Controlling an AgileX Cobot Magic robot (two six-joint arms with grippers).
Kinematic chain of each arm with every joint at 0, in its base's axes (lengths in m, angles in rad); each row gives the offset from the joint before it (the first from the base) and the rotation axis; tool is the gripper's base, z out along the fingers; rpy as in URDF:
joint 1: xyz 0 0 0.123 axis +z
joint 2: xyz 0 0 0 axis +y
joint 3: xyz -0.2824 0 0.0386 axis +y
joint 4: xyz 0.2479 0 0.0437 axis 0.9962 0 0.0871
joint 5: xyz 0 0 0 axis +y
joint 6: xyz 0.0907 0 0.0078 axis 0.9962 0 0.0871
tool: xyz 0 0 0 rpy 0 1.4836 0
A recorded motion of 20 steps. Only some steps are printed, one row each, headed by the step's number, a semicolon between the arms.
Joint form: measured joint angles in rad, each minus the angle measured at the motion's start. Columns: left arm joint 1, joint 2, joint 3, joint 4, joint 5, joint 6; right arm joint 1, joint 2, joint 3, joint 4, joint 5, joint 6.
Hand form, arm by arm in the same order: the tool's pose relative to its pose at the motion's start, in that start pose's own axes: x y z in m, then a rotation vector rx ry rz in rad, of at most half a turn. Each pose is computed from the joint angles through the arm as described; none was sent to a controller.
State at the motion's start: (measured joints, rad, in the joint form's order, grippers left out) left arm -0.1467 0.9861 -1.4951 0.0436 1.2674 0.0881; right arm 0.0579 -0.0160 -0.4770 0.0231 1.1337 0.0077
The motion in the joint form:
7: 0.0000 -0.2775 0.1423 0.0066 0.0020 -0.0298; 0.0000 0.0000 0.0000 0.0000 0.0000 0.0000
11: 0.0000 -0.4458 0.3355 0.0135 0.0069 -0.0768; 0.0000 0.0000 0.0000 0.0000 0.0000 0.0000
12: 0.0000 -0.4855 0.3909 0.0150 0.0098 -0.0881; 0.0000 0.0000 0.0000 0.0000 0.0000 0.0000
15: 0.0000 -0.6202 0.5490 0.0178 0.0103 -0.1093; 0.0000 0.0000 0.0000 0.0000 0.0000 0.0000
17: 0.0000 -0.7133 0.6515 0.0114 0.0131 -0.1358; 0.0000 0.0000 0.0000 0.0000 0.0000 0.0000
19: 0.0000 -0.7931 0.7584 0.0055 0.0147 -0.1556; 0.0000 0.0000 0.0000 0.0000 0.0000 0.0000
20: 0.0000 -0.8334 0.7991 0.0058 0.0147 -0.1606; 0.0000 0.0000 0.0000 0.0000 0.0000 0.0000
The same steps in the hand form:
7: 0.0579 -0.0028 -0.0586 -0.0179 -0.1321 -0.0338; 0.0000 0.0000 0.0000 0.0000 0.0000 0.0000
11: 0.1087 -0.0075 -0.0563 -0.0196 -0.1024 -0.0780; 0.0000 0.0000 0.0000 0.0000 0.0000 0.0000
12: 0.1221 -0.0089 -0.0521 -0.0195 -0.0839 -0.0883; 0.0000 0.0000 0.0000 0.0000 0.0000 0.0000
15: 0.1630 -0.0132 -0.0422 -0.0201 -0.0602 -0.1076; 0.0000 0.0000 0.0000 0.0000 0.0000 0.0000
17: 0.1901 -0.0168 -0.0341 -0.0128 -0.0484 -0.1354; 0.0000 0.0000 0.0000 0.0000 0.0000 0.0000
19: 0.2153 -0.0205 -0.0205 -0.0059 -0.0199 -0.1555; 0.0000 0.0000 0.0000 0.0000 0.0000 0.0000
20: 0.2261 -0.0217 -0.0164 -0.0062 -0.0195 -0.1604; 0.0000 0.0000 0.0000 0.0000 0.0000 0.0000

